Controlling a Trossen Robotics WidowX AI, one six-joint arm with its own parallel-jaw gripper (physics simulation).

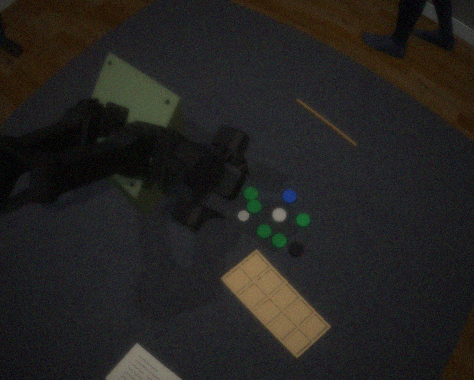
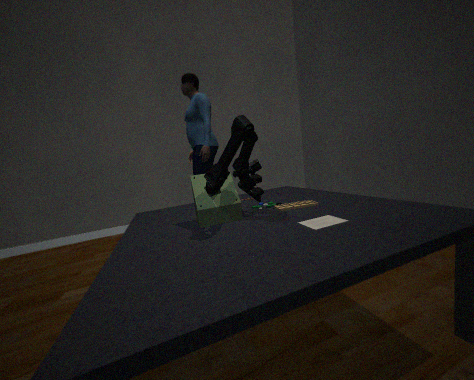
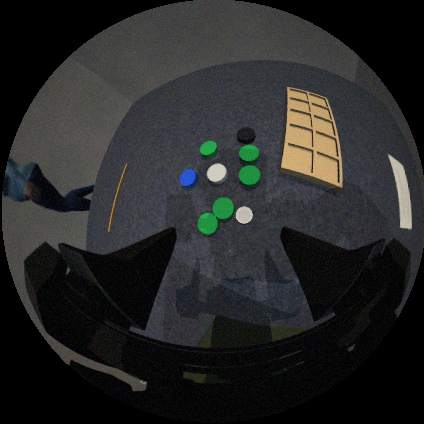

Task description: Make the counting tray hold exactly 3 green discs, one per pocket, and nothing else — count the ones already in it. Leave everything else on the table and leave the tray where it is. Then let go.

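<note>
The tan counting tray (image 1: 266, 309) (image 2: 297, 205) (image 3: 301, 155) has two rows of pockets; no disc shows in them. Several green discs lie flat on the table: two close together (image 1: 251, 193) (image 3: 207, 223), (image 1: 254, 206) (image 3: 223, 208) nearest the gripper, two (image 1: 264, 231) (image 3: 249, 175), (image 1: 279, 240) (image 3: 249, 153) on the tray side, and one (image 1: 303, 220) (image 3: 208, 148) farther off. My gripper (image 1: 234, 194) (image 3: 229, 232) is open and empty, above the table, short of the nearest green discs.
Among the green discs lie a large white disc (image 1: 279, 215) (image 3: 216, 173), a small white disc (image 1: 243, 216) (image 3: 244, 215), a blue disc (image 1: 289, 196) (image 3: 188, 178) and a black disc (image 1: 296, 249) (image 3: 246, 135). An orange stick (image 1: 326, 122), a paper sheet (image 2: 323, 222) and a green block (image 2: 220, 212) are farther off.
</note>
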